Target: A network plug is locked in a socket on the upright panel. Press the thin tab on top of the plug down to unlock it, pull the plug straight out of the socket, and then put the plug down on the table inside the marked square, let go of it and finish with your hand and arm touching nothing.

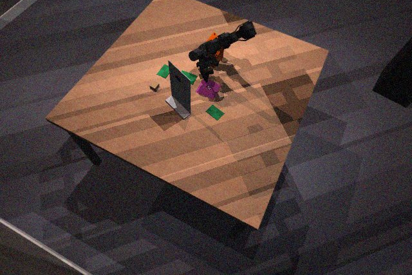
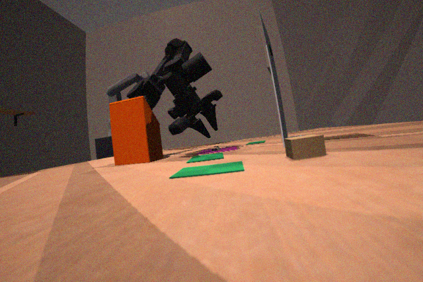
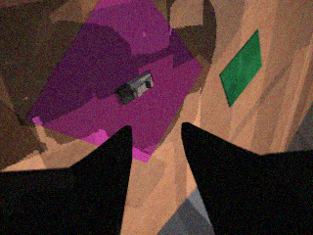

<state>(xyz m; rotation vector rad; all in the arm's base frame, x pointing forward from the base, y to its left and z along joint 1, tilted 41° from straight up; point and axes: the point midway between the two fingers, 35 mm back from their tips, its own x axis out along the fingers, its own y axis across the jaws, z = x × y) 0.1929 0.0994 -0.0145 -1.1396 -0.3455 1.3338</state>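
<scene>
The pale network plug is 4 cm below my gripper tip and 2 cm to the left of it. From my gripper tip the other things lie so: grey upright panel (20 cm ahead, 10 cm above, 4 cm to the right); magenta marked square (5 cm below, 2 cm to the left).
</scene>
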